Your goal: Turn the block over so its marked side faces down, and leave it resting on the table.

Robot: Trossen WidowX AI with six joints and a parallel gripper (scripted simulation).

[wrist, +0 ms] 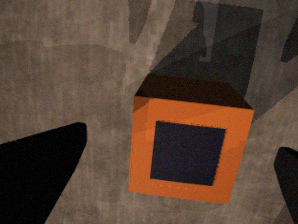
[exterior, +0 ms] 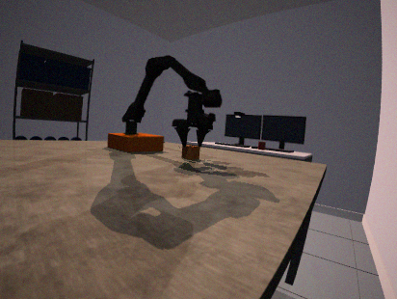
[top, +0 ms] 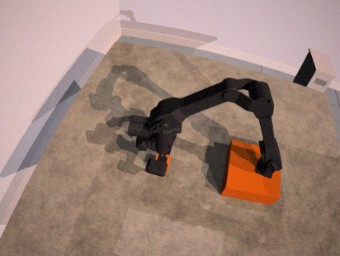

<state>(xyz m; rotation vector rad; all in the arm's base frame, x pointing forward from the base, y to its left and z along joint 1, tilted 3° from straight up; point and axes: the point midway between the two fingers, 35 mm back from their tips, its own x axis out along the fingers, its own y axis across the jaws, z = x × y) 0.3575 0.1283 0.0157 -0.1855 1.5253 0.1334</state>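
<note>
My gripper tip is now 10 mm above the orange block.
</note>
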